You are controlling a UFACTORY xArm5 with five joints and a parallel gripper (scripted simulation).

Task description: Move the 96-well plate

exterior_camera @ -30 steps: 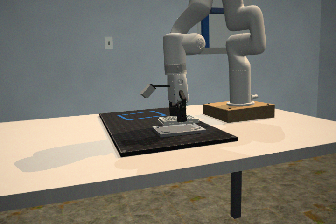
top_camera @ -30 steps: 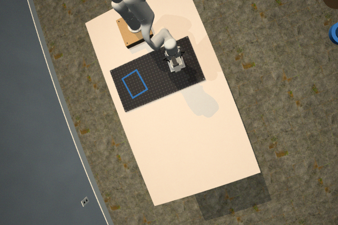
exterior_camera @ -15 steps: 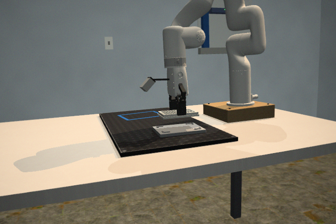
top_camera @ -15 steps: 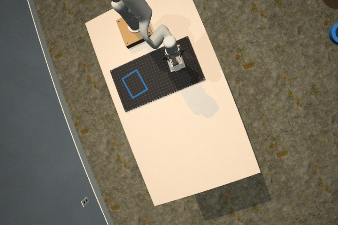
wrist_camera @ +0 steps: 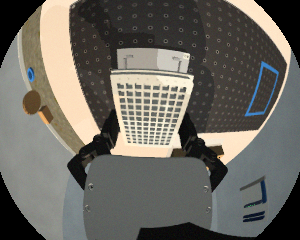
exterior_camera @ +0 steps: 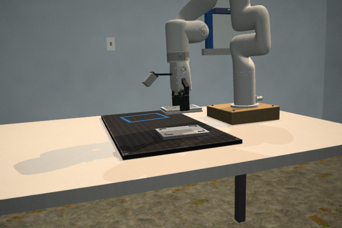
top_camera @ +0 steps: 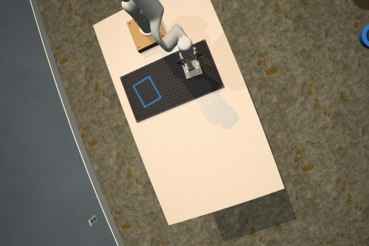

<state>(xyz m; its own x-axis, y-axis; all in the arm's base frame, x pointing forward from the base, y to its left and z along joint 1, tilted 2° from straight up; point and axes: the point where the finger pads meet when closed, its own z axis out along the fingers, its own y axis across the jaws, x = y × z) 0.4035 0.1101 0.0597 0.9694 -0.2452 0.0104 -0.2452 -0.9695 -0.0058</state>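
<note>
The grey plate nest N1 lies 90 mm below my hand. Also, from my hand: white 96-well plate 10 mm below.
</note>
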